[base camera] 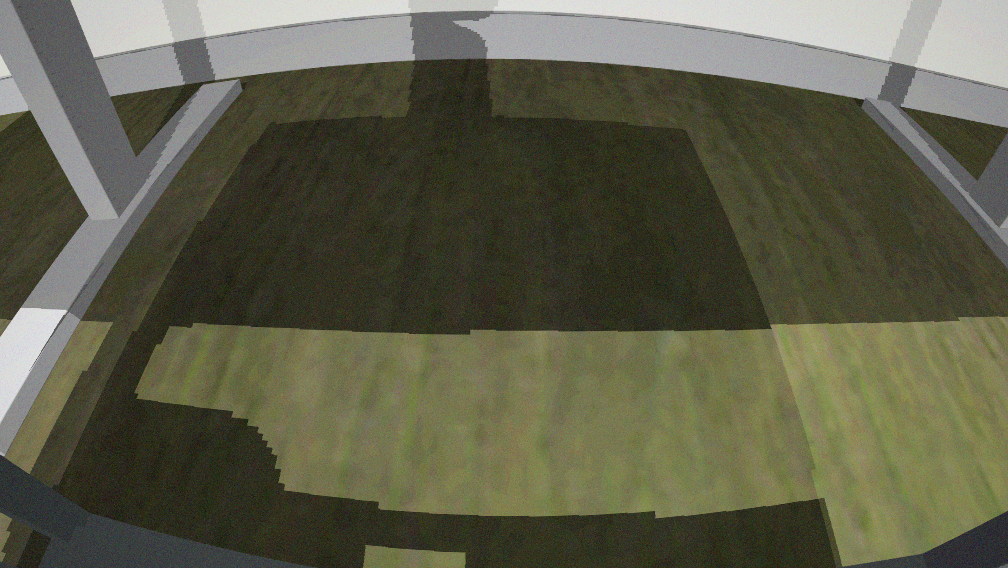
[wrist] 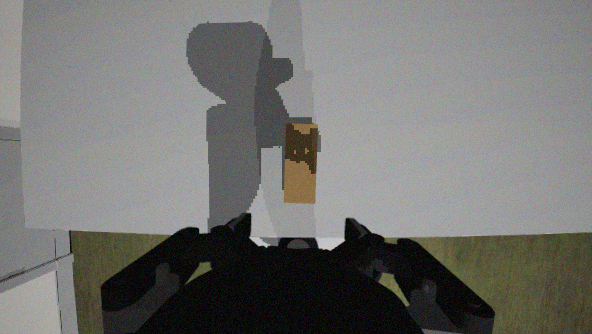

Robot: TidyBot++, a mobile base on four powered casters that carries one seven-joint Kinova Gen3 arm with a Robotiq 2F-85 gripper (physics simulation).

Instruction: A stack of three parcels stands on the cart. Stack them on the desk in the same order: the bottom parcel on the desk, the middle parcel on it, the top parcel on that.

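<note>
A tan parcel lies on the pale desk top near the middle of the wrist view, with its long side running away from my gripper. A dark shadow covers its far half. Whether another parcel lies beneath it cannot be told from above. My gripper is open and empty, with its fingertips apart, below the parcel in the wrist view and clear of it. Other parcels and the cart cannot be made out in these views.
In the base view, a grey slanted leg and floor bar stand at left, another floor bar at right. A grey skirting board runs behind. The desk's near edge crosses the wrist view by the fingers, with green-brown floor beyond.
</note>
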